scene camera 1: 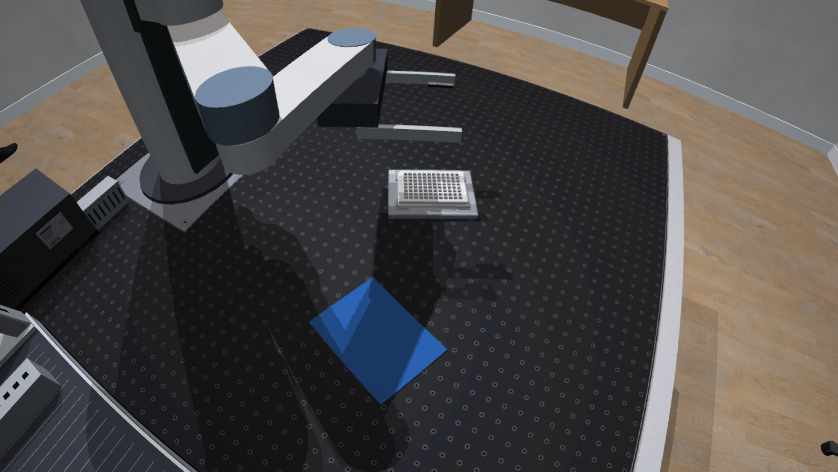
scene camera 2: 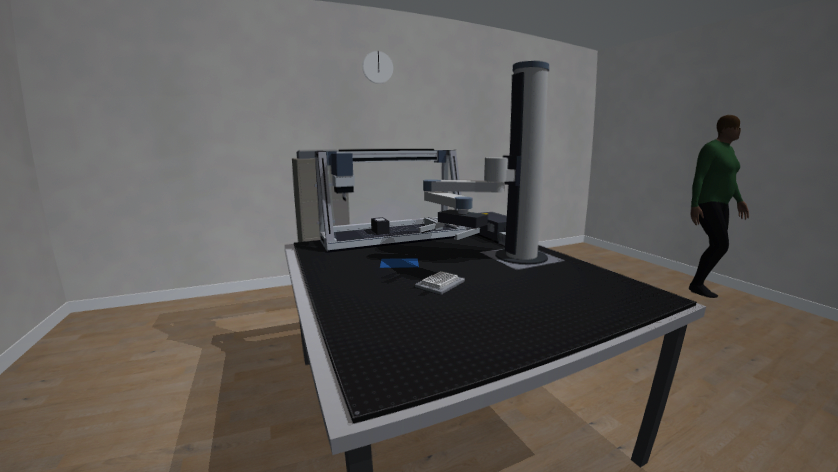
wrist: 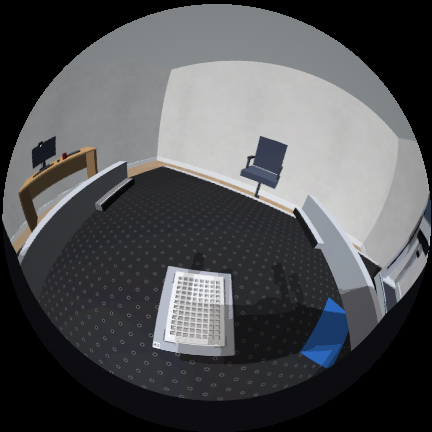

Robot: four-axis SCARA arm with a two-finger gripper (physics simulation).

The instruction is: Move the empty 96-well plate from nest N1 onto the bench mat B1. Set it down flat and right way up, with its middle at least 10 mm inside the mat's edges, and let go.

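Frame: origin at the arm's base, x ahead, y left, z up, level; metres.
Seen in the pictures: gripper, fingertip midpoint: (scene camera 1: 457,104) (scene camera 2: 437,233) (wrist: 216,182); arm's base at its link origin: (scene camera 1: 192,167) (scene camera 2: 521,258).
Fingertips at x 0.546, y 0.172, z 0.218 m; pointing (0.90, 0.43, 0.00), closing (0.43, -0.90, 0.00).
Pixels of each thing's middle, then the offset from my fingertips to it. "spot": a spot on its surface instead. Level surfaces: height alone.
- white 96-well plate at the middle of its body: (wrist: 196,308) (scene camera 1: 432,188) (scene camera 2: 440,279) dx -0.023, dy -0.015, dz -0.186 m
- blue bench mat B1 at its surface level: dz -0.203 m
- dark box at a spot on its surface: (scene camera 1: 43,234) spot: dx -0.580, dy -0.507, dz -0.119 m
The white 96-well plate (scene camera 1: 432,187) (scene camera 2: 440,279) (wrist: 197,307) sits flat in the light grey nest N1 (scene camera 1: 393,202) (scene camera 2: 422,286) (wrist: 229,335), its grid of wells facing up. The blue bench mat B1 (scene camera 1: 381,345) (scene camera 2: 399,263) lies flat on the dark bench; in the wrist view the mat (wrist: 327,330) shows at the lower right, partly behind a finger. The gripper (scene camera 1: 457,107) (scene camera 2: 439,232) (wrist: 212,210) is open, with its two long fingers wide apart and nothing between them. It is raised above the bench. In the wrist view the plate lies below, between the fingers' directions.
The arm's column (scene camera 1: 140,87) (scene camera 2: 530,164) stands on the bench. A framed machine (scene camera 2: 387,154) stands at the bench's far end in scene camera 2. A dark box (scene camera 1: 43,234) sits near the column's base. A person (scene camera 2: 718,175) stands beyond the bench.
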